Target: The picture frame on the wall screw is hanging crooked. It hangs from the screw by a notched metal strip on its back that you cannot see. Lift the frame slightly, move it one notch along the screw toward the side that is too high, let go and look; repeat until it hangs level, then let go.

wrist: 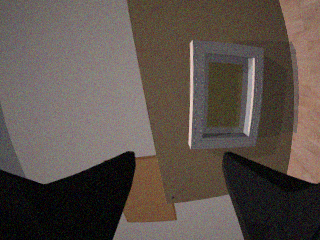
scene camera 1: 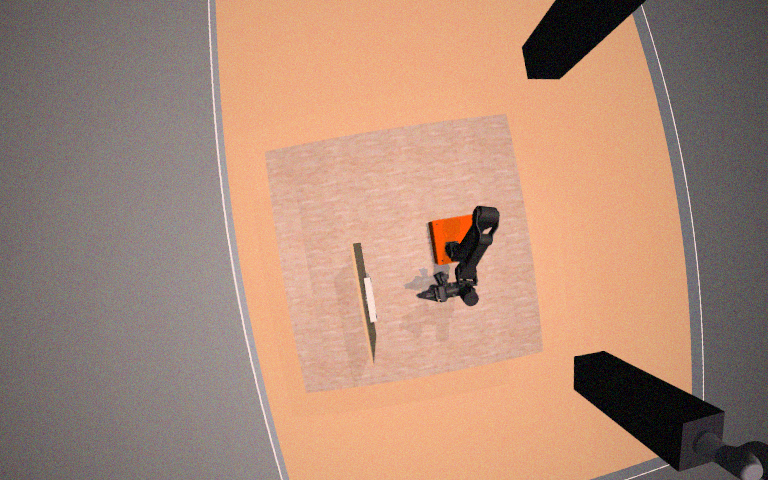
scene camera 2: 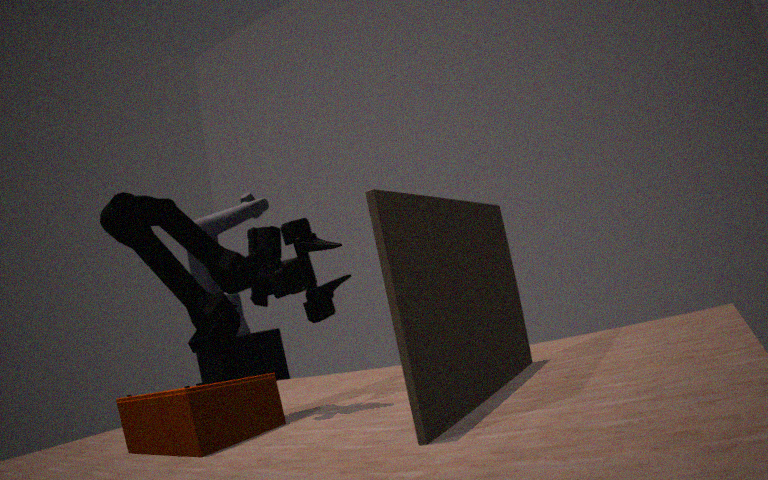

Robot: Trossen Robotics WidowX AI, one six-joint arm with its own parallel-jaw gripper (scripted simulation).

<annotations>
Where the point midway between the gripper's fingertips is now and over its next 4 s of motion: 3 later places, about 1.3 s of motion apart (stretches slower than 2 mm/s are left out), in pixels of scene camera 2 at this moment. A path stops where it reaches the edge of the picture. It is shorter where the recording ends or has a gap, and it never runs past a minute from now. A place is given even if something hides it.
My gripper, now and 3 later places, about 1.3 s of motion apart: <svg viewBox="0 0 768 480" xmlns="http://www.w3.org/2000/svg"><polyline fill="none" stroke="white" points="345,260 395,271 435,261 448,259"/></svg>
</annotations>
